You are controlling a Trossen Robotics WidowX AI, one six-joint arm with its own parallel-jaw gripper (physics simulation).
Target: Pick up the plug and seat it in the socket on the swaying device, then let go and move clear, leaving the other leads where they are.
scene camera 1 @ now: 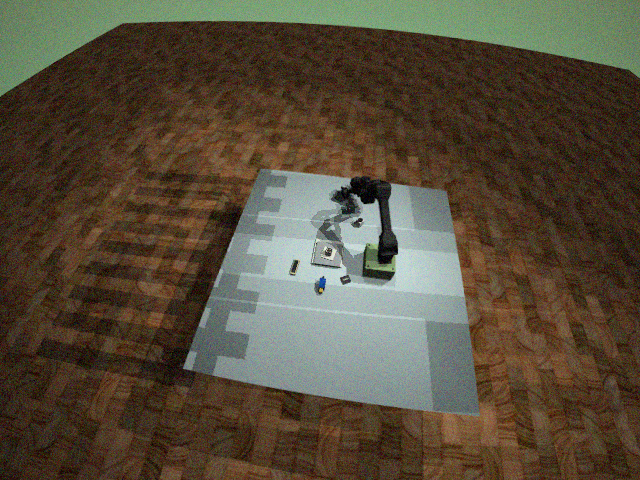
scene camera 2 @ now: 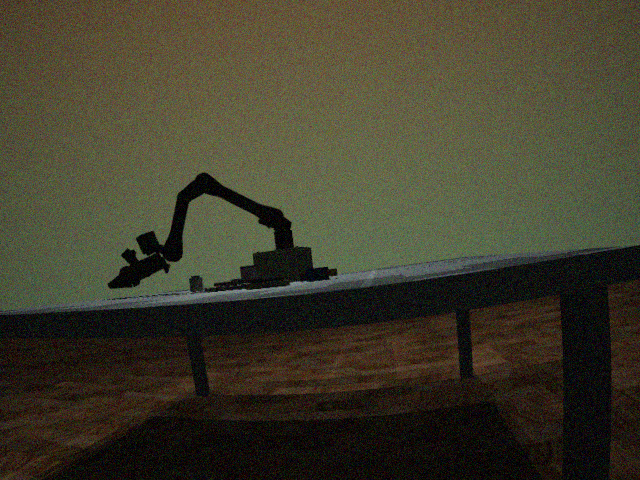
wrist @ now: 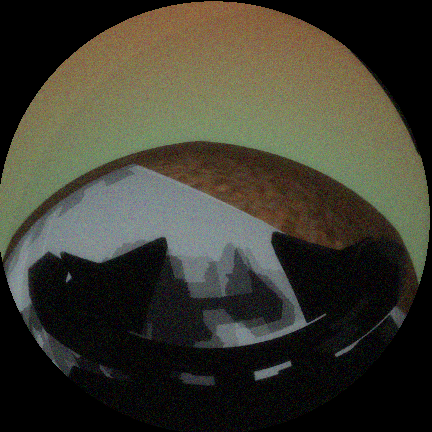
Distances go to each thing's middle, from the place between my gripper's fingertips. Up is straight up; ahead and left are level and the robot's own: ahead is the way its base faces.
Right now my hand is 13 cm short of the device with the socket point(scene camera 1: 326, 252), 49 cm to the right of it and 1 cm above it.
